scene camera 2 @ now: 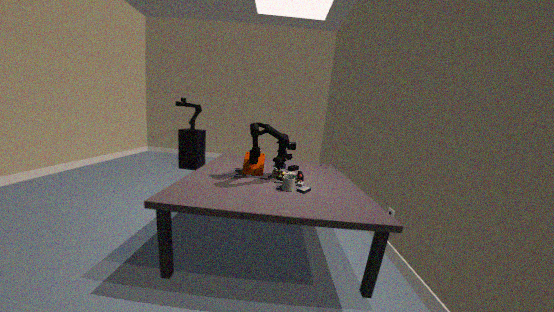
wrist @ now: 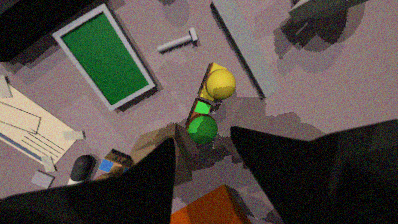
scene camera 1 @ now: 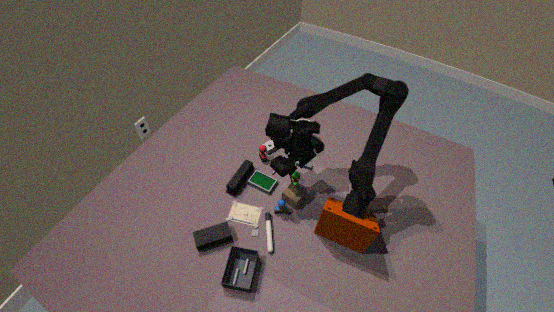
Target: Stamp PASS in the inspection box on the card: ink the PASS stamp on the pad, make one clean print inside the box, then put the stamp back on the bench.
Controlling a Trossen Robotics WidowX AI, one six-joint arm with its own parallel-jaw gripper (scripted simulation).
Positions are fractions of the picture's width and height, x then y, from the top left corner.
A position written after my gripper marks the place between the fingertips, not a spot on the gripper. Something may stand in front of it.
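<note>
I can see my gripper (scene camera 1: 0.53, 0.55), and the wrist view has it too, my own gripper (wrist: 0.51, 0.61). There is a green stamp (wrist: 0.51, 0.57). A dark tray (scene camera 1: 0.43, 0.87) is part of what I see as well, though in the wrist view that tray is out of frame. I also see a yellow-knobbed stamp (wrist: 0.55, 0.37), and there is a green ink pad (wrist: 0.25, 0.21).
</note>
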